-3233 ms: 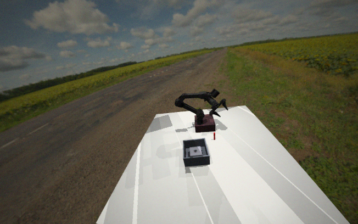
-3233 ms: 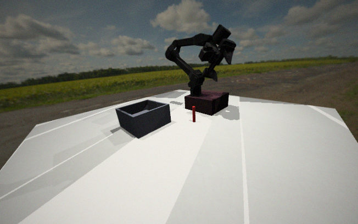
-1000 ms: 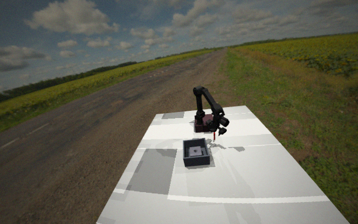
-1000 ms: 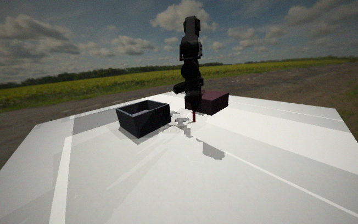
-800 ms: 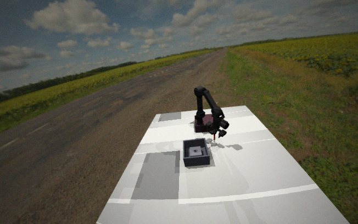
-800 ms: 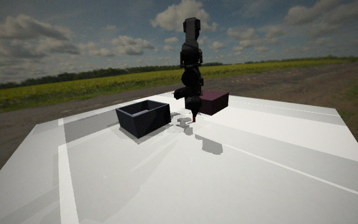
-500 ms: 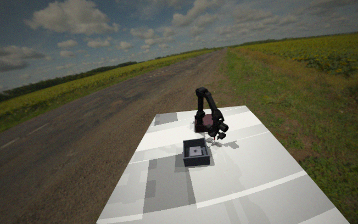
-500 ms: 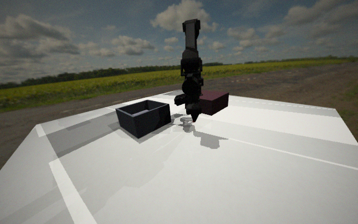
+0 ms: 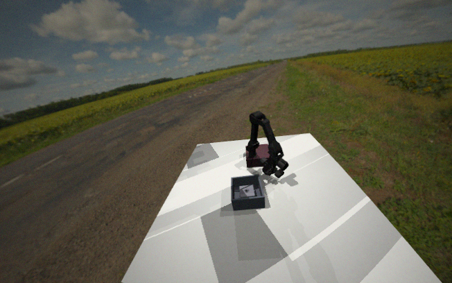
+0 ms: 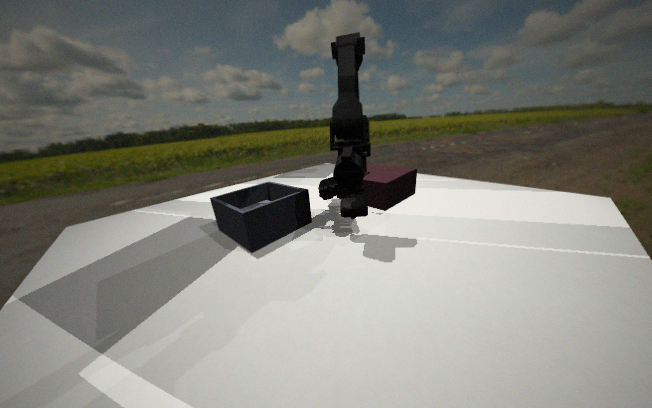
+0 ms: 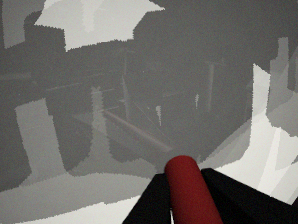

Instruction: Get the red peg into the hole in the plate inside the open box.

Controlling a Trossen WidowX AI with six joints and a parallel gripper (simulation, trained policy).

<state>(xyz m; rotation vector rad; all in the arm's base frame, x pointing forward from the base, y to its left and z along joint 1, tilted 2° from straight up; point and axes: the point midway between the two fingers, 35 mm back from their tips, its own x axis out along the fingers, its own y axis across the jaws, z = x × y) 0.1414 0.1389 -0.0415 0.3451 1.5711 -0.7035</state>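
The grey plate lies 220 mm ahead of my gripper tip, 130 mm to the right of it and 40 mm above it. Also, from my gripper tip: red peg 30 mm above, 10 mm to the left, 10 mm ahead; then dark box 220 mm ahead, 130 mm to the right, 20 mm above.
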